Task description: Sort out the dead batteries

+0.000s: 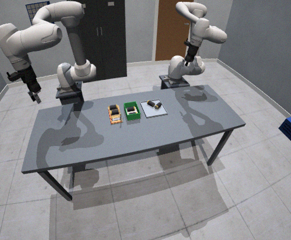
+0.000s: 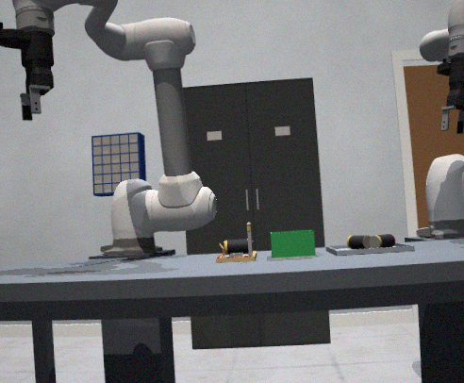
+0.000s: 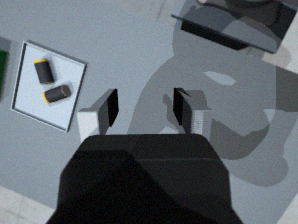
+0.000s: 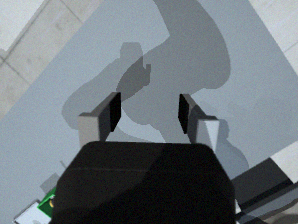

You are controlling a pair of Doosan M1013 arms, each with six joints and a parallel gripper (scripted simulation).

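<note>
Right now the shallow tray is 16 cm ahead of my left hand, 28 cm to the right of it and 32 cm below it. From my left hand the other things lie so: green recycling box 20 cm ahead, 47 cm to the right, 31 cm below.
</note>
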